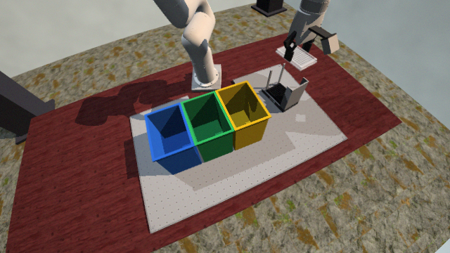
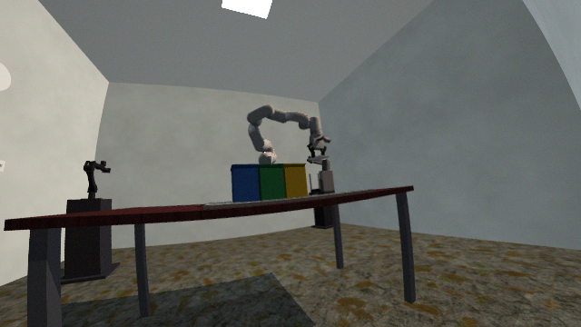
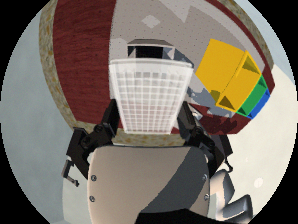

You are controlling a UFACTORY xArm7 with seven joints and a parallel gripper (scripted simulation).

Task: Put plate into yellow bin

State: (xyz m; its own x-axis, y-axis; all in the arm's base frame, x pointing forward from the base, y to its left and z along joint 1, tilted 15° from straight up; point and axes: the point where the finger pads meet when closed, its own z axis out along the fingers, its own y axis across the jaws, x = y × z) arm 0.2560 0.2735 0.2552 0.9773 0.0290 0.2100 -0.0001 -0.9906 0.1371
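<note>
Now: hand 26 cm to the left of the yellow bin, 17 cm above it and 3 cm short of it. From my hand the other things lie so: dark plate 23 cm below; then grey side wall 17 cm below, 7 cm ahead; then white 96-well plate 1 cm below.
</note>
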